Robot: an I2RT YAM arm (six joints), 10 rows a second.
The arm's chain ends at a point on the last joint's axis. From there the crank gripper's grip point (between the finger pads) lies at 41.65 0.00 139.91 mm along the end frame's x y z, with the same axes.
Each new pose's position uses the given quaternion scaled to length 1; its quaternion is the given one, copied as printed.
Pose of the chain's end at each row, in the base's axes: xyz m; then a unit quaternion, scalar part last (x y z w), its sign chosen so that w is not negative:
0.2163 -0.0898 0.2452 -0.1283 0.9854 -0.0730 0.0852
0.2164 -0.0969 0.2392 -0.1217 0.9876 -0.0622 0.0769
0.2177 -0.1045 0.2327 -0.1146 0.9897 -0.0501 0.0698
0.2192 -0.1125 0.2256 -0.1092 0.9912 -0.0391 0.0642
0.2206 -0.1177 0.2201 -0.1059 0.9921 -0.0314 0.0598
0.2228 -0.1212 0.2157 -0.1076 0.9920 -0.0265 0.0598
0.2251 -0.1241 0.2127 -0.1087 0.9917 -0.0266 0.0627
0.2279 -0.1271 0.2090 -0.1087 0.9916 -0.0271 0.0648
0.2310 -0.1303 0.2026 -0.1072 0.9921 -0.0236 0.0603
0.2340 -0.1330 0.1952 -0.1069 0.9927 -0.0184 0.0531
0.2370 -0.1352 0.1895 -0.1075 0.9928 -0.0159 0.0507
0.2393 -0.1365 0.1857 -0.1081 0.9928 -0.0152 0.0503
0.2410 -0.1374 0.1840 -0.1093 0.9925 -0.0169 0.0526
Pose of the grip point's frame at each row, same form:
0.2027 -0.1179 0.1026 -0.1283 0.9854 -0.0730 0.0852
0.1998 -0.1219 0.0963 -0.1217 0.9876 -0.0622 0.0769
0.1985 -0.1259 0.0896 -0.1146 0.9897 -0.0501 0.0698
0.1979 -0.1306 0.0823 -0.1092 0.9912 -0.0391 0.0642
0.1977 -0.1336 0.0768 -0.1059 0.9921 -0.0314 0.0598
0.1998 -0.1358 0.0723 -0.1076 0.9920 -0.0265 0.0598
0.2030 -0.1387 0.0691 -0.1087 0.9917 -0.0266 0.0627
0.2064 -0.1418 0.0654 -0.1087 0.9916 -0.0271 0.0648
0.2081 -0.1440 0.0591 -0.1072 0.9921 -0.0236 0.0603
0.2088 -0.1454 0.0519 -0.1069 0.9927 -0.0184 0.0531
0.2111 -0.1470 0.0463 -0.1075 0.9928 -0.0159 0.0507
0.2133 -0.1482 0.0425 -0.1081 0.9928 -0.0152 0.0503
0.2157 -0.1496 0.0407 -0.1093 0.9925 -0.0169 0.0526

